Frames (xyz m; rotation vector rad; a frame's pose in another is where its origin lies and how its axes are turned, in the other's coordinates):
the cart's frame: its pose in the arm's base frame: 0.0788 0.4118 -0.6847 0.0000 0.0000 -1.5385
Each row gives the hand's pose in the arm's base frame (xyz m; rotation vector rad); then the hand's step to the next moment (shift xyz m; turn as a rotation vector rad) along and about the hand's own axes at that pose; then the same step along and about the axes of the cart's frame.
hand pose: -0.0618 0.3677 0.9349 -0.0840 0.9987 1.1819
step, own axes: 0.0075 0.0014 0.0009 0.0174 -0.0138 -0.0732
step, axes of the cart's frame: -0.0066 -0.0002 -0.0040 0.0313 -0.0338 -0.0610
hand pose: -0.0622 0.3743 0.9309 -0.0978 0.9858 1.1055
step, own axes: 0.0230 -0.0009 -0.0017 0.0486 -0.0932 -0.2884
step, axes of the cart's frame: -0.0148 0.0022 -0.0176 0.1574 -0.1058 -0.2414
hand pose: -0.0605 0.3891 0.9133 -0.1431 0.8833 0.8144
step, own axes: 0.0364 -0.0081 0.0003 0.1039 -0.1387 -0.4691
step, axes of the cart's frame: -0.0147 0.0194 -0.0282 0.2328 -0.1711 -0.4082
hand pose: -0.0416 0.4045 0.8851 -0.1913 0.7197 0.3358
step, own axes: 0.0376 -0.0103 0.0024 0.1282 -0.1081 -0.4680
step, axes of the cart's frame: 0.0011 0.0316 -0.0229 0.1986 -0.1635 -0.4254
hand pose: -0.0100 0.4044 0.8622 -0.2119 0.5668 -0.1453
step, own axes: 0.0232 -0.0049 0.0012 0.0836 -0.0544 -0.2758
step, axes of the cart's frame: 0.0097 0.0193 -0.0098 0.1098 -0.0886 -0.2571
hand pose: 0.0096 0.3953 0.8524 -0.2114 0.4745 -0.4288
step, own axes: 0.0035 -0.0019 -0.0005 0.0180 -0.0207 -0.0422
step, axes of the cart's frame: 0.0034 0.0018 -0.0013 0.0301 -0.0141 -0.0378
